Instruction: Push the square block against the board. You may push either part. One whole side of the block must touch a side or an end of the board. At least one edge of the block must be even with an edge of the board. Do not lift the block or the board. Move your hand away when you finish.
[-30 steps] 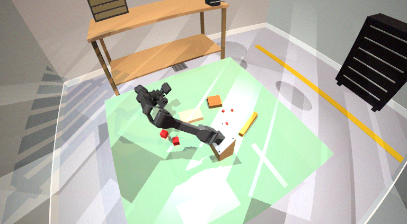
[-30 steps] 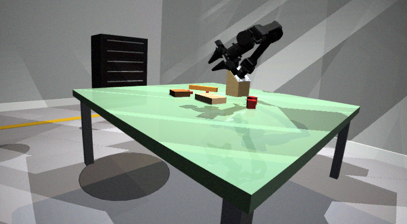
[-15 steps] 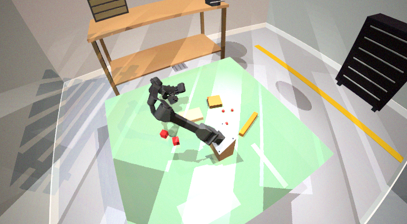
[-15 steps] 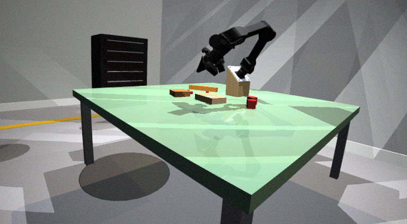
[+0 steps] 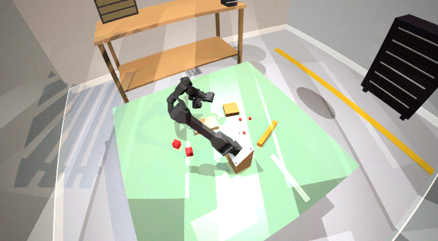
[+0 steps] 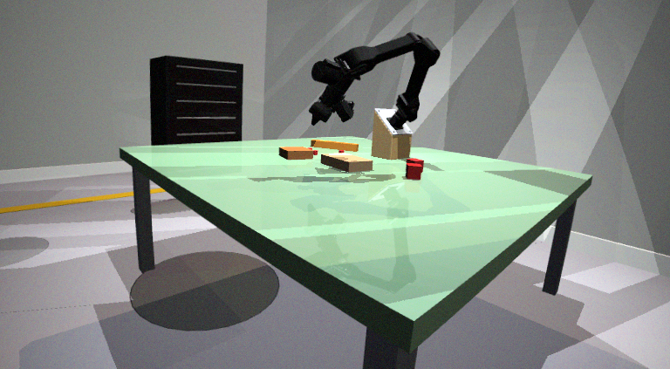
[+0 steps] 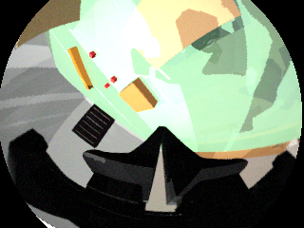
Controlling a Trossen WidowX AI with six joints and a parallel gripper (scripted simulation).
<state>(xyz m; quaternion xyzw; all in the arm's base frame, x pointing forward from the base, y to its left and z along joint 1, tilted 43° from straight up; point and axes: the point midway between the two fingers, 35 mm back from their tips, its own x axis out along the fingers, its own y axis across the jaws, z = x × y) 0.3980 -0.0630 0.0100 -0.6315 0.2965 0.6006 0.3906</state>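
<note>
The orange square block is 60 mm behind my gripper tip, 140 mm to the right of it and 120 mm below it. Also, from my gripper tip: long bar: 360 mm behind, 220 mm to the right, 120 mm below; then tan board: 80 mm behind, 80 mm to the left, 120 mm below.
</note>
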